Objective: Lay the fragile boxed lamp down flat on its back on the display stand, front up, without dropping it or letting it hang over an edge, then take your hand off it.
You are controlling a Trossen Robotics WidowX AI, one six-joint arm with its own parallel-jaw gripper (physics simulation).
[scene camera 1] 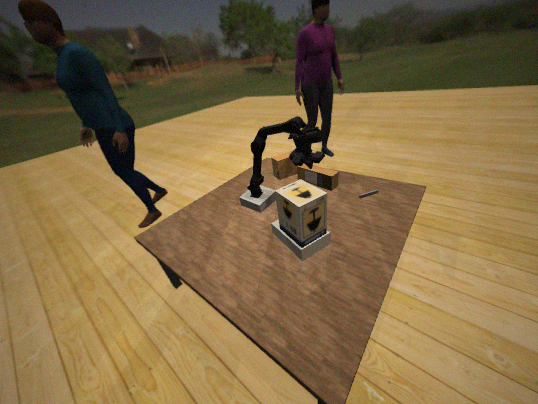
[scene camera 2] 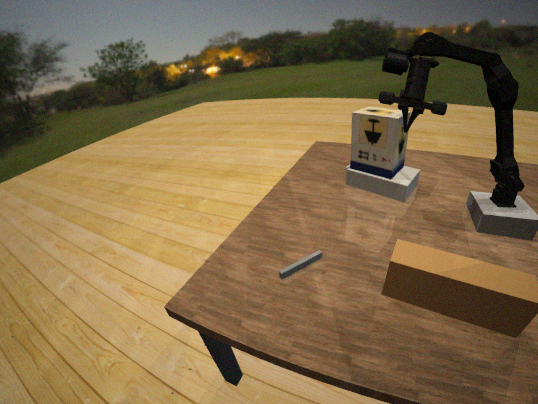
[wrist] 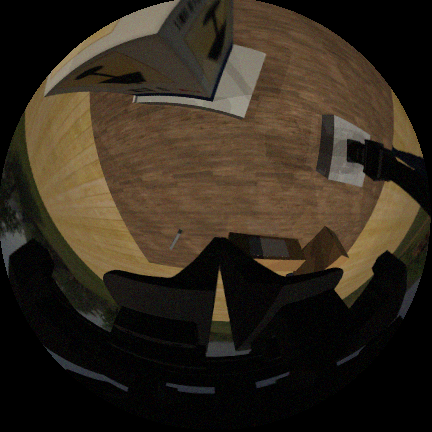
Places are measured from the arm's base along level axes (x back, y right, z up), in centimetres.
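Pixels of known places: gripper, fingertip midpoint: point(scene camera 1: 311, 168) point(scene camera 2: 405, 132) point(wrist: 218, 242); arm's base at its link origin: point(scene camera 1: 256, 194) point(scene camera 2: 502, 202) point(wrist: 353, 150).
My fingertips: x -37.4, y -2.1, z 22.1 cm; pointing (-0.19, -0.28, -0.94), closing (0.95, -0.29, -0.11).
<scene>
Ahead of a thing's pixels: the offset from my fingertips to its top centre. Level surfaces: height alone.
The boxed lamp point(scene camera 1: 302, 214) point(scene camera 2: 376, 141) point(wrist: 192, 55), a white box with yellow panels, black lamp pictures and a dark blue lower band, stands upright on the display stand point(scene camera 1: 303, 251) point(scene camera 2: 381, 184) point(wrist: 245, 85). The stand is a low white-grey block, and a strip of its top shows beside the box in the wrist view. My gripper point(scene camera 2: 406, 129) point(wrist: 218, 242) is shut and empty. It points down near the upper part of the box on the arm's side in scene camera 2; whether it touches the box I cannot tell. In scene camera 1 its fingertips are hard to make out.
Two brown cardboard boxes {dz -17.6, dx +9.1, dy -34.9 cm} point(scene camera 1: 318, 177) {dz -12.7, dx +35.0, dy -44.0 cm} point(scene camera 1: 284, 167) stand on the wooden table {dz -28.6 cm} point(scene camera 1: 240, 260) point(scene camera 2: 280, 220) behind the lamp and arm in scene camera 1. A thin grey bar {dz -26.5, dx -26.7, dy -27.8 cm} point(scene camera 1: 368, 193) point(scene camera 2: 301, 264) point(wrist: 175, 239) lies near one edge. The arm's white base block point(scene camera 1: 257, 199) point(scene camera 2: 502, 217) point(wrist: 345, 172) is beside the stand. Two people stand beyond the table.
</scene>
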